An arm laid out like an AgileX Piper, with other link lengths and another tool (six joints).
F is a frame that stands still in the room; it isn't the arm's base.
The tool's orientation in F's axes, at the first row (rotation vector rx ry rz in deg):
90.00 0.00 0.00
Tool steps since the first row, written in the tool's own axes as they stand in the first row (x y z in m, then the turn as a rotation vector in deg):
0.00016 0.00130 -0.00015 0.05 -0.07 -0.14
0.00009 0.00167 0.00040 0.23 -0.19 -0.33
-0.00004 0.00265 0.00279 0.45 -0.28 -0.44
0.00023 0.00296 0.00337 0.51 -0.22 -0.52
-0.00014 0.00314 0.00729 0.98 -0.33 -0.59
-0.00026 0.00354 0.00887 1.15 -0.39 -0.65
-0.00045 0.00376 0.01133 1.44 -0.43 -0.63
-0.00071 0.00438 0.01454 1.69 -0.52 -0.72
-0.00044 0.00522 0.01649 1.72 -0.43 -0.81
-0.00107 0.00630 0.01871 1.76 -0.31 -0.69
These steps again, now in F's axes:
0.00016 0.00015 0.00130 0.05 0.14 -0.07
0.00009 -0.00040 0.00167 0.23 0.33 -0.19
-0.00004 -0.00279 0.00265 0.45 0.44 -0.28
0.00023 -0.00337 0.00296 0.51 0.52 -0.22
-0.00014 -0.00729 0.00314 0.98 0.59 -0.33
-0.00026 -0.00887 0.00354 1.15 0.65 -0.39
-0.00045 -0.01133 0.00376 1.44 0.63 -0.43
-0.00071 -0.01454 0.00438 1.69 0.72 -0.52
-0.00044 -0.01649 0.00522 1.72 0.81 -0.43
-0.00107 -0.01871 0.00630 1.76 0.69 -0.31

